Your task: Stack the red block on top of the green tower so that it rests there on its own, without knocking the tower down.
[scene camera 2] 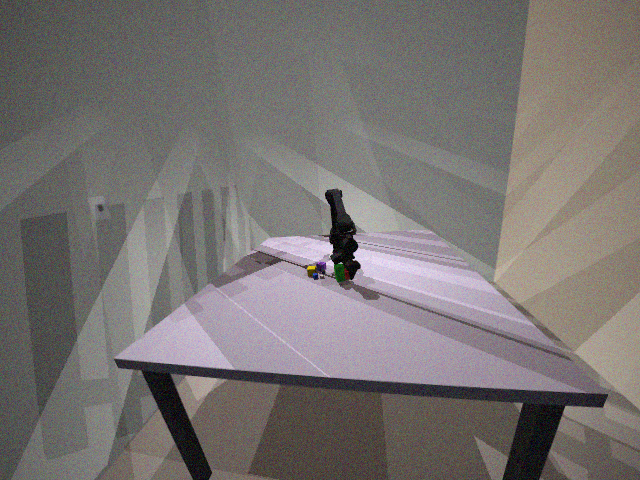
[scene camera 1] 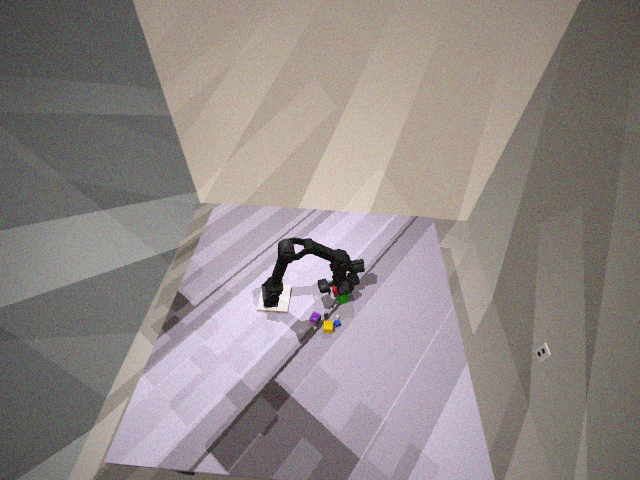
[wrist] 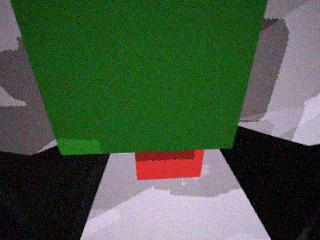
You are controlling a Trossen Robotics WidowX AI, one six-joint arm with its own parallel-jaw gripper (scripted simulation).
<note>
My gripper is open, with nothing in its grasp. I also see a red block.
</note>
